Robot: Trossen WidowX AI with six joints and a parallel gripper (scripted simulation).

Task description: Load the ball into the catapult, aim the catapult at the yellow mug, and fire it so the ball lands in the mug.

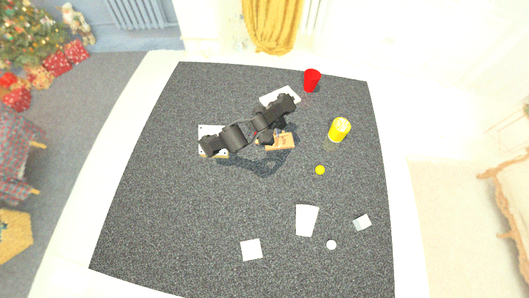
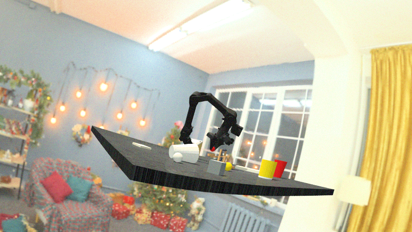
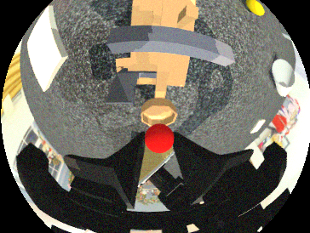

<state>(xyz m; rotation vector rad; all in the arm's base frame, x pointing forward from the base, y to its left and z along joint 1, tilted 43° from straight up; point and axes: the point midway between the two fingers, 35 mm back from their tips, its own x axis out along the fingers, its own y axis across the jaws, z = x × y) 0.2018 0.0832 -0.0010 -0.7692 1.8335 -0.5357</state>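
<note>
Right now my gripper tip is 10 mm below the red ball. The rest, counted from my gripper tip: flat white slab 80 mm ahead, 300 mm to the left, 80 mm below; then yellow ball 300 mm ahead, 100 mm to the right, 60 mm below; then wooden catapult 60 mm ahead, 30 mm to the left, 30 mm below.
</note>
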